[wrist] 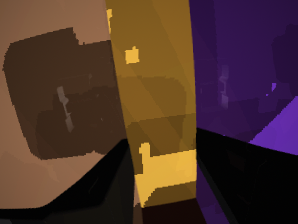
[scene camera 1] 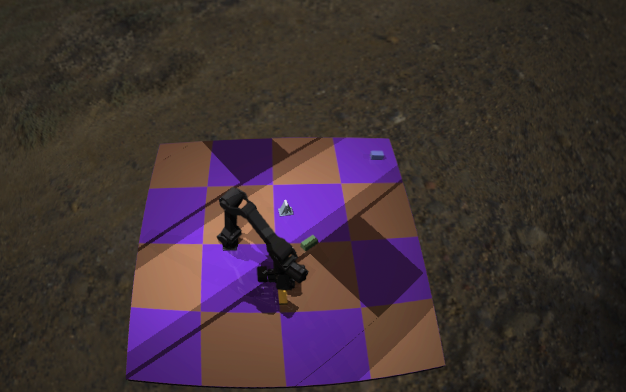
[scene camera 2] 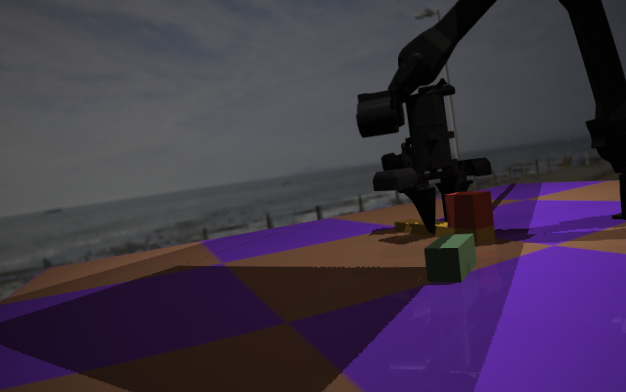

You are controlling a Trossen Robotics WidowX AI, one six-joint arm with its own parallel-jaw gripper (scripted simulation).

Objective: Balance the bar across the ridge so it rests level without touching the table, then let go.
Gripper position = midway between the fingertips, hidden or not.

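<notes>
There's a green block [scene camera 2: 450,258] that I can see, but in the wrist view the block is out of frame. I can see a yellow bar [wrist: 153,54] too. And my gripper [scene camera 2: 440,230] is there as well, and it also appears in the wrist view [wrist: 161,141].
</notes>
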